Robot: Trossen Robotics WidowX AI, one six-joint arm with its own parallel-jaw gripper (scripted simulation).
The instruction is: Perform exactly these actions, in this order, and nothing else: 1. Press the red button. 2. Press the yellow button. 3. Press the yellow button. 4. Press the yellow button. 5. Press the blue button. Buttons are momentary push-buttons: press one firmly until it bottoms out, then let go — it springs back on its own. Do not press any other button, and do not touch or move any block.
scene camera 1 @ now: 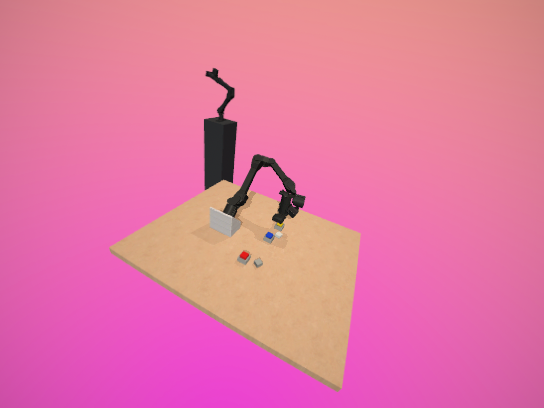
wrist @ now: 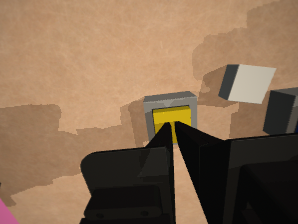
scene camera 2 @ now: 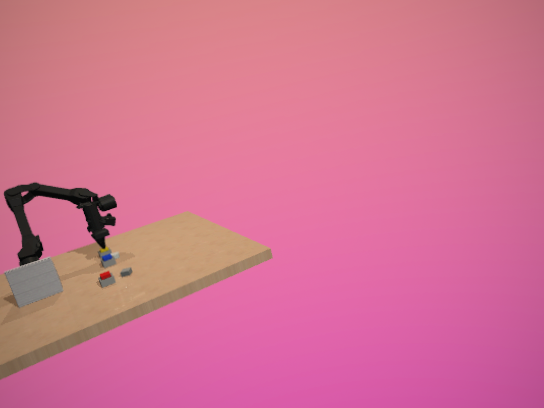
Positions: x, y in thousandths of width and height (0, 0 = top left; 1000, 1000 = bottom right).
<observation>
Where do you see a yellow button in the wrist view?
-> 616, 511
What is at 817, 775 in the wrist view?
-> My gripper.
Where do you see a white block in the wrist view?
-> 814, 373
</observation>
